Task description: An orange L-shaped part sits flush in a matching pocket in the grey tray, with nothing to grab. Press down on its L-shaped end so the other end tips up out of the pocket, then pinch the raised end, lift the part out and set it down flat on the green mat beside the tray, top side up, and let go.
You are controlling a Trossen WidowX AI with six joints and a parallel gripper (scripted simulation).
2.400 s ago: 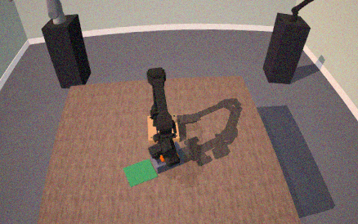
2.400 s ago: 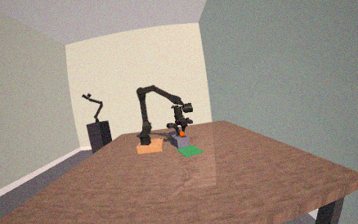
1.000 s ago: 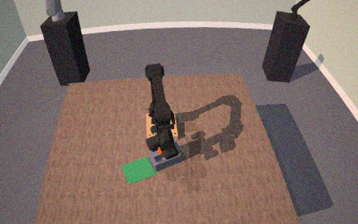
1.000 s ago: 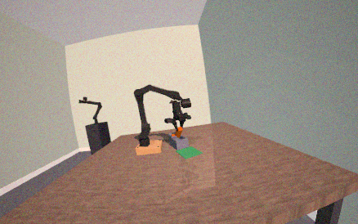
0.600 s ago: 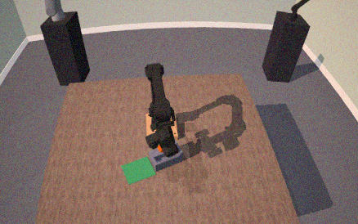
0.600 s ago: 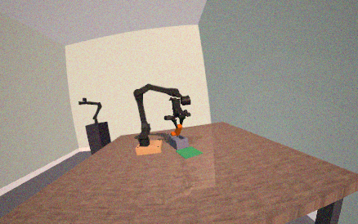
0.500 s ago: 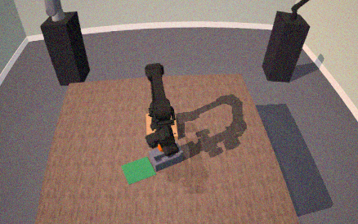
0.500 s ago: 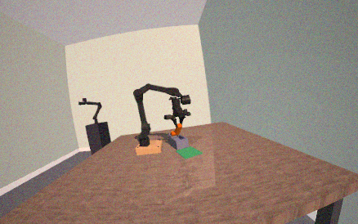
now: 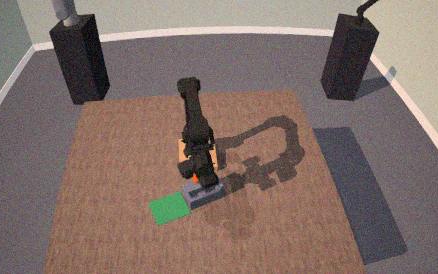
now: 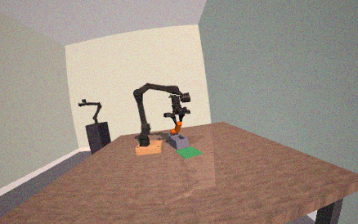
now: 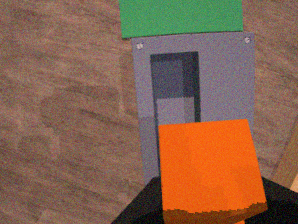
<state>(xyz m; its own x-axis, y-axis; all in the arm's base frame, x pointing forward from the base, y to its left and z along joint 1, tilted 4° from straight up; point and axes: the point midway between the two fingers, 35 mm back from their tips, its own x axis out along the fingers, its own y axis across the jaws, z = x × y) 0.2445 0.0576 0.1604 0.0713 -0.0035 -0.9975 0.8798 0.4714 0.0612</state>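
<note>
Right now the green mat is 60 mm ahead of my gripper tip, 130 mm to the right of it and 170 mm below it. Also, from my gripper tip: orange part: 30 mm behind, 20 mm to the left, 30 mm below.
</note>
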